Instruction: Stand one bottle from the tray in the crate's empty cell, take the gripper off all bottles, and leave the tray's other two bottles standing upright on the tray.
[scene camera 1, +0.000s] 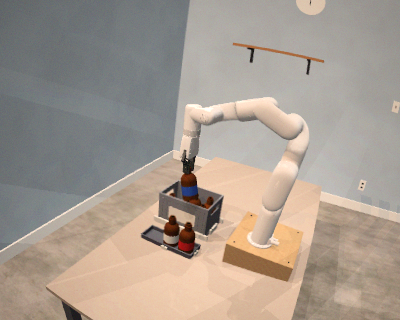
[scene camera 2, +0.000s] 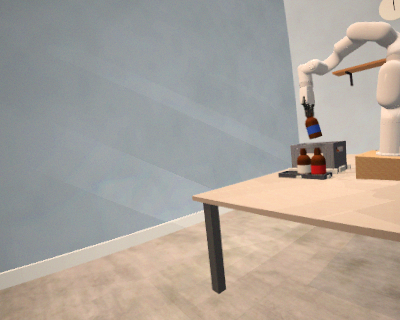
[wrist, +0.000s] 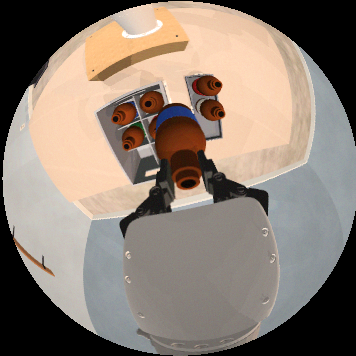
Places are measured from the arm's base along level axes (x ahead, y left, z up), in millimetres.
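Pixels of known places: gripper, between the fingertips: (scene camera 1: 188, 171) (scene camera 2: 309, 116) (wrist: 183, 163); arm's base, origin of its link: (scene camera 1: 259, 240) (scene camera 2: 390, 155).
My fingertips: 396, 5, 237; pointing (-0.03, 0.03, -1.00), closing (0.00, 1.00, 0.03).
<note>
Ahead of a thing's pixels: the offset from my fingertips to its top centre, as dx, dy, dz. "spot": to the spot under its first point.
My gripper (scene camera 1: 188, 167) (scene camera 2: 309, 112) (wrist: 183, 163) is shut on the neck of the blue-banded bottle @(-10, +1, +29) (scene camera 1: 189, 189) (scene camera 2: 313, 128) (wrist: 180, 139). It holds the bottle above the grey crate @(+12, -97, -163) (scene camera 1: 166, 206) (scene camera 2: 330, 150) (wrist: 111, 136); the bottle looks tilted in scene camera 2, its base clear of the rim. Several brown bottles stand in the crate. A bare cell @(spot: +118, -152, -330) (wrist: 145, 151) shows in the wrist view; the held bottle hides part of the crate. The white-banded bottle @(-6, +123, -178) (scene camera 1: 171, 233) (scene camera 2: 303, 162) (wrist: 213, 111) and red-banded bottle @(-90, +129, -178) (scene camera 1: 187, 240) (scene camera 2: 318, 164) (wrist: 207, 86) stand upright on the tray @(-2, +125, -312) (scene camera 1: 154, 236) (scene camera 2: 287, 174) (wrist: 213, 132).
The arm's wooden base block (scene camera 1: 260, 257) (scene camera 2: 377, 167) (wrist: 135, 47) stands beside the crate and tray. A pale rail runs along the crate's foot on the tray side. The crate's walls and inner dividers stand below the held bottle.
</note>
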